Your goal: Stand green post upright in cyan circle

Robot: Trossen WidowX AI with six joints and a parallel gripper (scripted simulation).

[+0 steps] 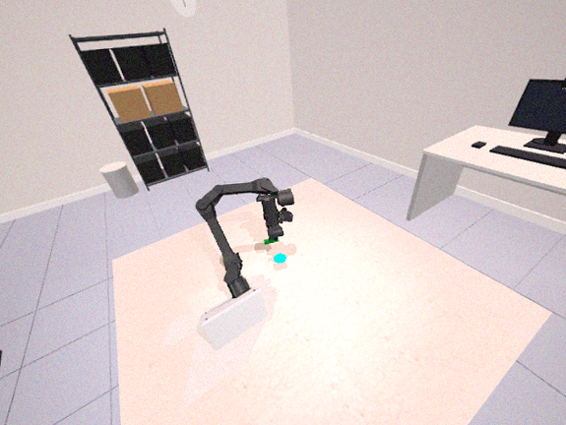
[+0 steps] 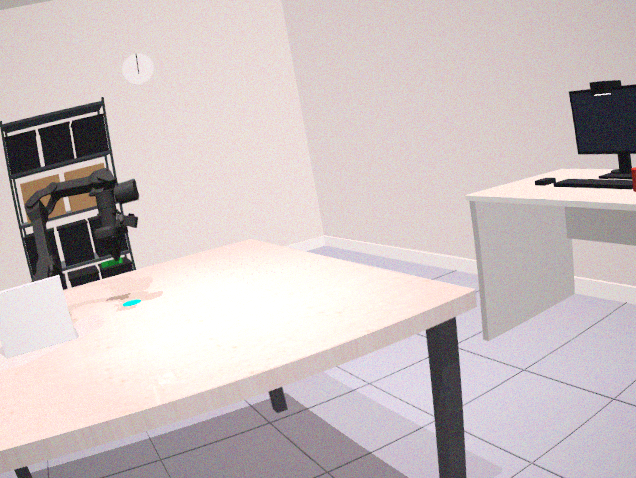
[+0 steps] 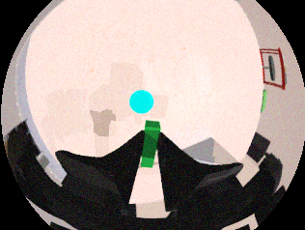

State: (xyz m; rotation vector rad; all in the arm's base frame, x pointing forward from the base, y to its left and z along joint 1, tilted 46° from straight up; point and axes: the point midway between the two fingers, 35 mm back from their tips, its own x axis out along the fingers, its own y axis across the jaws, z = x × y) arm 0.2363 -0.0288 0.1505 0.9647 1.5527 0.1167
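The cyan circle lies 130 mm below my gripper tip and 10 mm ahead of it. The rest, counted from my gripper tip: green post 20 mm behind, 10 mm to the left.
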